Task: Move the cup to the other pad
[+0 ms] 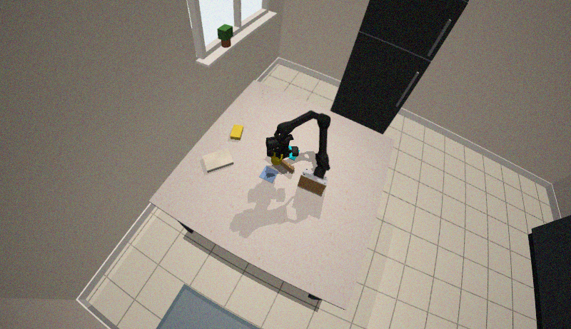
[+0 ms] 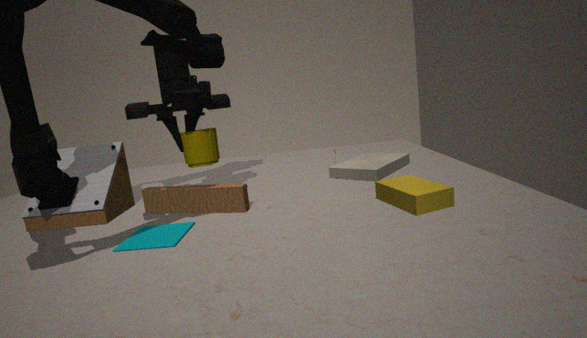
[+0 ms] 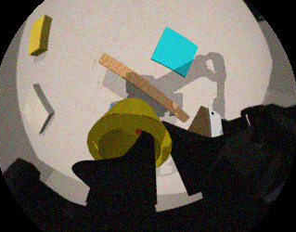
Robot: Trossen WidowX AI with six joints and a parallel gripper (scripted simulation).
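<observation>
Right now my gripper tip is 14 cm to the left of the cyan pad, 12 cm above it and 2 cm past it. Also, from my gripper tip: wooden bar 10 cm below, 3 cm to the right, 1 cm ahead; then yellow cup 2 cm ahead, 1 cm to the left.
</observation>
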